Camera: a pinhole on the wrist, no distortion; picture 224 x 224 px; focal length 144.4 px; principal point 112.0 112.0 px. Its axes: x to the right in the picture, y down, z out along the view. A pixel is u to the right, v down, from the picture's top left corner.
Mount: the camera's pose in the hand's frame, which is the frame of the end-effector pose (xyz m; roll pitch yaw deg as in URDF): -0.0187 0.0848 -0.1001 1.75 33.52 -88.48
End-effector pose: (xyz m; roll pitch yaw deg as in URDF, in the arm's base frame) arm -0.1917 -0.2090 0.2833 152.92 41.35 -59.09
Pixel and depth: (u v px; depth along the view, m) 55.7 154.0 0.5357
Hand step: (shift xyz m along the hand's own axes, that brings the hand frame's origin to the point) 0.1239 -0.0356 0.4656
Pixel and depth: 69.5 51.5 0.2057
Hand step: -0.1095 0.0208 0.1025
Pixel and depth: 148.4 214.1 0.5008
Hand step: 0.3301 -0.2937 0.2565
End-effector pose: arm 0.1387 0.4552 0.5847 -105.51 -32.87 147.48
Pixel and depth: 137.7 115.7 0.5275
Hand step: -0.0115 -0.2848 0.2880
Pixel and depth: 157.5 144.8 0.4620
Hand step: 0.0821 -0.2908 0.2072
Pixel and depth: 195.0 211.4 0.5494
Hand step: 0.3576 -0.4783 0.1930
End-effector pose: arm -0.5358 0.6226 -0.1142 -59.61 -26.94 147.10
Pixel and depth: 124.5 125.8 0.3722
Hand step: 0.0117 -0.1474 0.1932
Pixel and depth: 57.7 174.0 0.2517
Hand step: 0.0832 0.0256 0.1647
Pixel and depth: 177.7 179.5 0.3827
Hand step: 0.1579 -0.2701 0.1272
